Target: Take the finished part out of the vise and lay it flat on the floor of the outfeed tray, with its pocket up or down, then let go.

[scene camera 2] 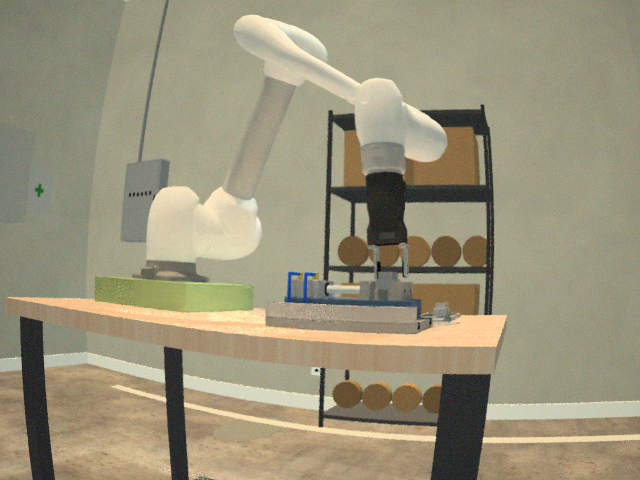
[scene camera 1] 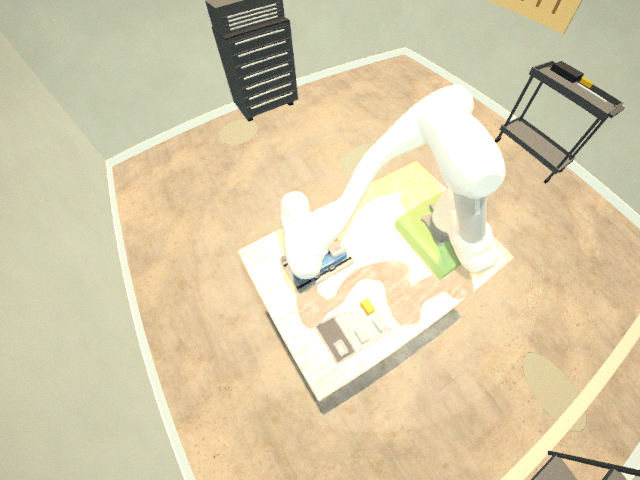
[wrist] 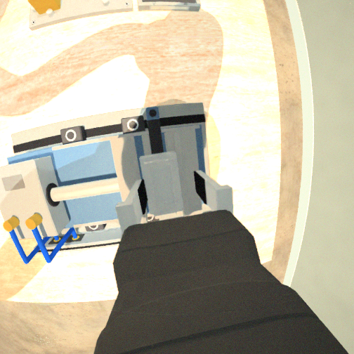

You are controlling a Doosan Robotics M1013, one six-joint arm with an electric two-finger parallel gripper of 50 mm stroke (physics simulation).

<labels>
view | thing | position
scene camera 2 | gripper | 391,278
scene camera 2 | vise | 330,301
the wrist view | gripper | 170,185
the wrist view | vise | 92,161
</labels>
